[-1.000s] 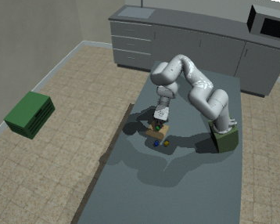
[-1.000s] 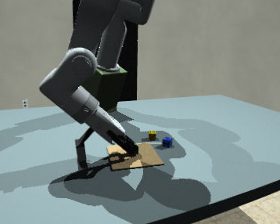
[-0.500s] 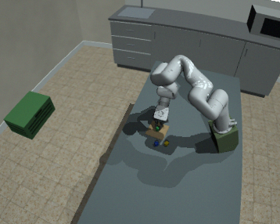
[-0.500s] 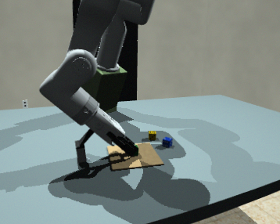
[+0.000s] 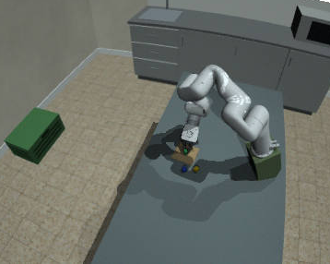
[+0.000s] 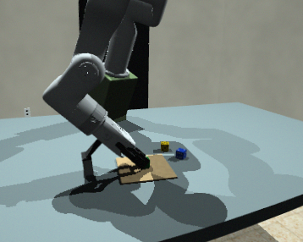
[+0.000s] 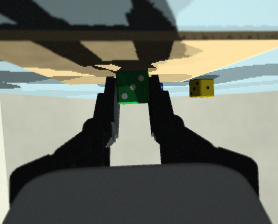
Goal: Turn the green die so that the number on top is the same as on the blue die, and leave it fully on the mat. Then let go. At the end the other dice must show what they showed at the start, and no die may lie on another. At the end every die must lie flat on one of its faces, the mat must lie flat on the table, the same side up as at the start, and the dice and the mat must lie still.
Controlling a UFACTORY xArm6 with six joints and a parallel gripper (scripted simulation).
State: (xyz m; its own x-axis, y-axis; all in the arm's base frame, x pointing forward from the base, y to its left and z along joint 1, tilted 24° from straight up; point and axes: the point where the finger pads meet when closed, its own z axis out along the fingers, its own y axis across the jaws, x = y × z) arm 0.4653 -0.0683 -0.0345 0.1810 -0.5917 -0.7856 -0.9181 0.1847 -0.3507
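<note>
Right now my hand is 2 cm to the right of the green die and 2 cm above it. Round my hand: yellow die 13 cm to the left, 8 cm behind, 2 cm below; tan mat 3 cm below, 2 cm to the left; blue die 14 cm to the left, 2 cm below, 1 cm behind.
</note>
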